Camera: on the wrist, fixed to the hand. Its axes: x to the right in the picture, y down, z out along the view.
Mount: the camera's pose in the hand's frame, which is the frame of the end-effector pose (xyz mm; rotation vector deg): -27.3 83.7 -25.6 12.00 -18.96 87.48
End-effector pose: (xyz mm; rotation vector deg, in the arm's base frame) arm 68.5 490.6 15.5 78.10 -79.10 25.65
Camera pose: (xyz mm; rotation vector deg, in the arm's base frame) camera -0.8 547.4 34.9 14.26 -145.88 80.00
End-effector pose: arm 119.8 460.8 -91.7 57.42 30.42 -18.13
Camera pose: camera 130.7 525.7 -27.9 72.16 -36.75 47.82
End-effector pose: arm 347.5 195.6 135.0 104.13 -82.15 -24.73
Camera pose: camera 300.0 224.0 208.1 20.02 -150.74 14.26
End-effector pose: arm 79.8 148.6 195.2 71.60 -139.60 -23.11
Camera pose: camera 46.2 216.2 247.2 -49.47 -165.88 7.30
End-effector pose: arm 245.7 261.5 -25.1 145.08 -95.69 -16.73
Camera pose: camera 165.3 252.7 18.2 -34.59 168.53 18.57
